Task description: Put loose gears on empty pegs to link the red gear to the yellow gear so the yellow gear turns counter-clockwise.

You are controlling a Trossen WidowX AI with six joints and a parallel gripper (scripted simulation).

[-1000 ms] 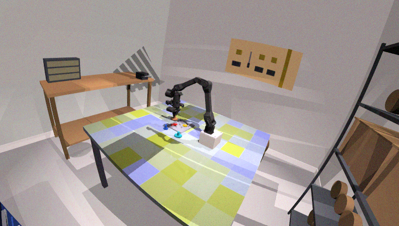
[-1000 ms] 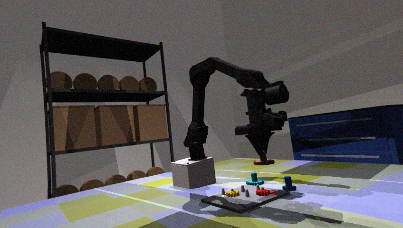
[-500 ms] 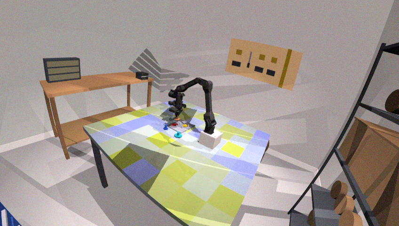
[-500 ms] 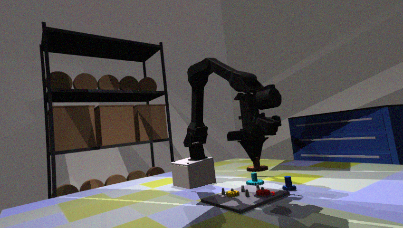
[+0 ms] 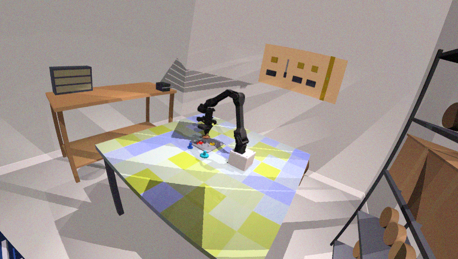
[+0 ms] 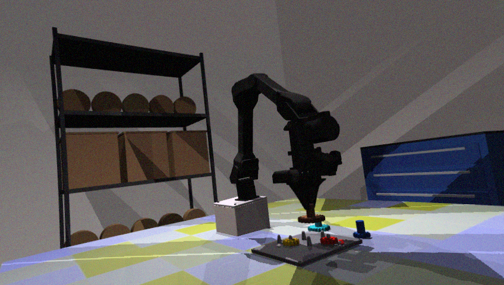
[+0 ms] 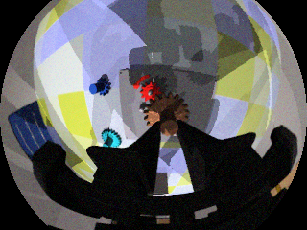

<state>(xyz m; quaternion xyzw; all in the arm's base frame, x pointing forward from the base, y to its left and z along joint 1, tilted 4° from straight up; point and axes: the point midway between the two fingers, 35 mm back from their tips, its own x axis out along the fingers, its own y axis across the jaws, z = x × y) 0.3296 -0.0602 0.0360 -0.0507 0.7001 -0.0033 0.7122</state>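
Right now my gripper tip is 5 cm past the yellow gear, 3 cm to the left of it and 7 cm above it. From my gripper tip the other things lie so: red gear 2 cm ahead, 3 cm to the left, 8 cm below; brown gear 1 cm below; blue gear 4 cm ahead, 14 cm to the left, 7 cm below.
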